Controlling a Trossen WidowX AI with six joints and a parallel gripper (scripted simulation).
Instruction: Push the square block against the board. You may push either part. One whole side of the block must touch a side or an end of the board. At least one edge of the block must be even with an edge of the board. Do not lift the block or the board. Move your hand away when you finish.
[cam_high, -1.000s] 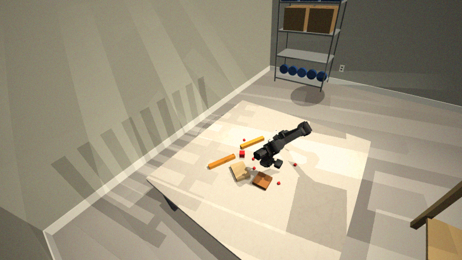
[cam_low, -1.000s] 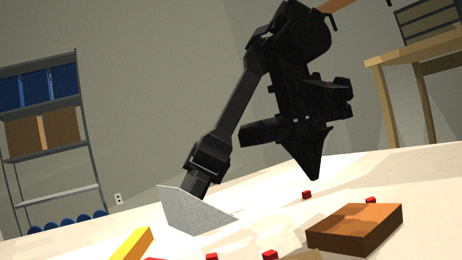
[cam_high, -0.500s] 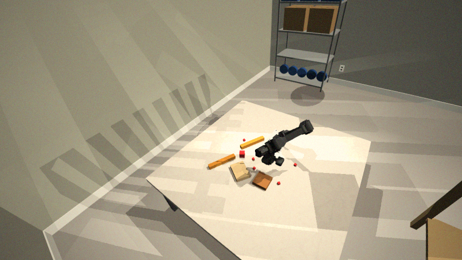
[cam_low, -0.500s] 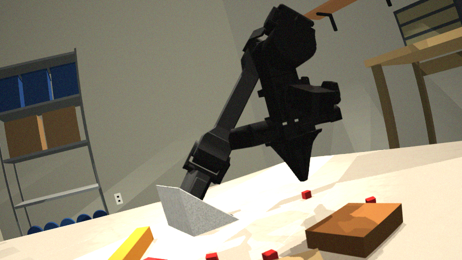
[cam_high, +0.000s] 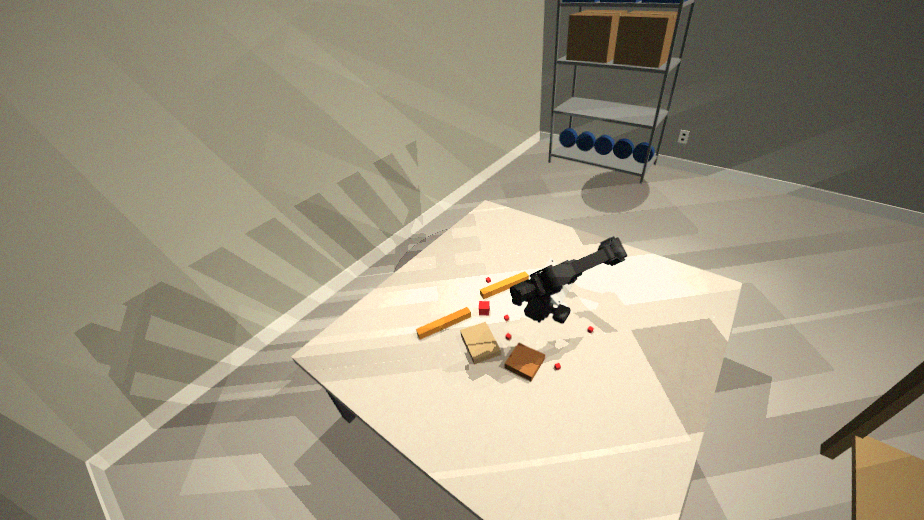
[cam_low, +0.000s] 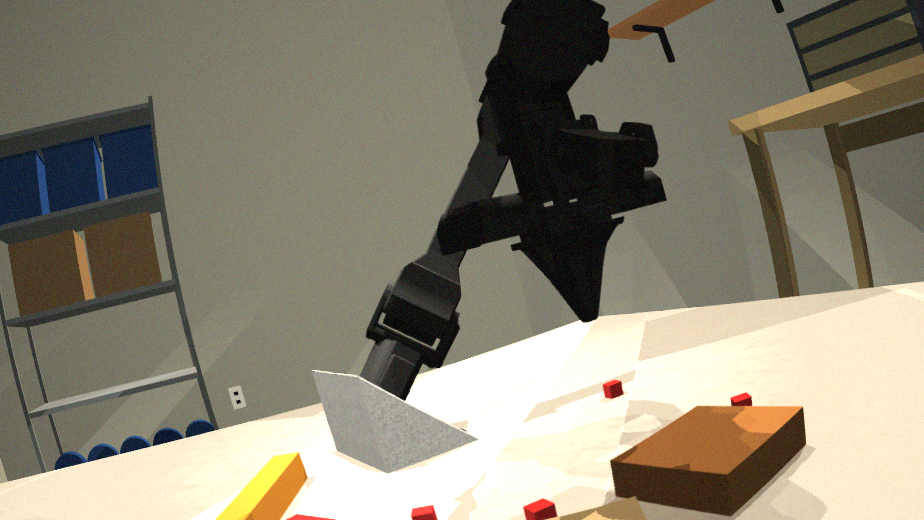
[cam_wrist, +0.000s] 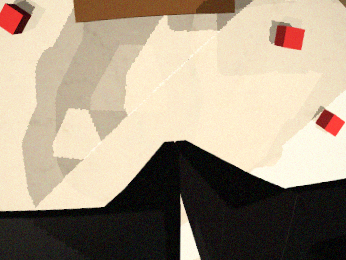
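Now: the red cube 250 mm to the right of my gripper tip, 100 mm below it and 10 mm behind it. Also, from my gripper tip: tan square block: 160 mm to the right, 130 mm ahead, 100 mm below; then orange-brown square block: 100 mm below, 100 mm ahead, 10 mm to the left.
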